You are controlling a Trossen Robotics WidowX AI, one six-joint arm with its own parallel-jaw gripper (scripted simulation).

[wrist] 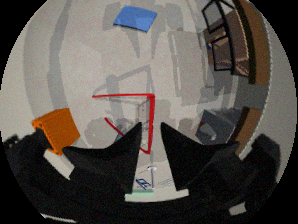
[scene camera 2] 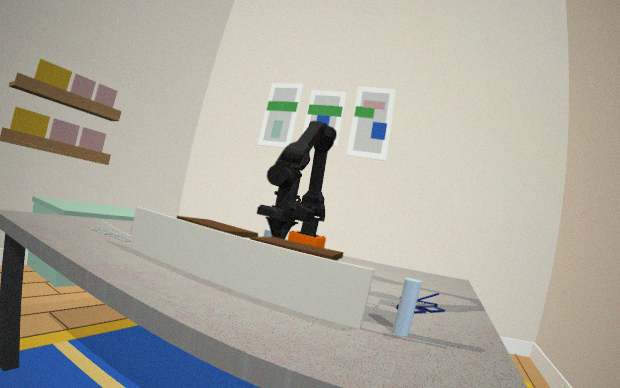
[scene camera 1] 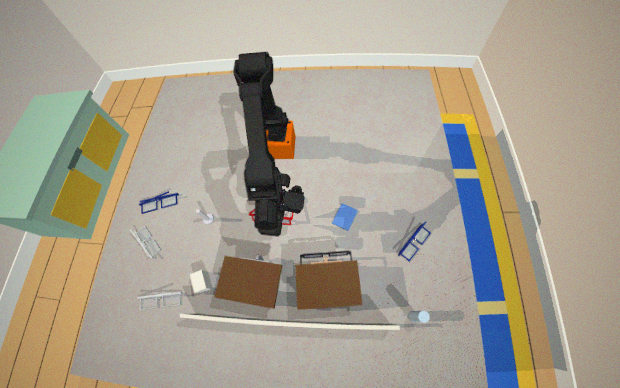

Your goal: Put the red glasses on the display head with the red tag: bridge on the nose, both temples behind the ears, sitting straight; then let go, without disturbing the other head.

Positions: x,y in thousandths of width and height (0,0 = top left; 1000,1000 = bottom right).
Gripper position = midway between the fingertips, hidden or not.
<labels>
my gripper: wrist 508,560; scene camera 2 449,628; scene camera 1 451,550
</labels>
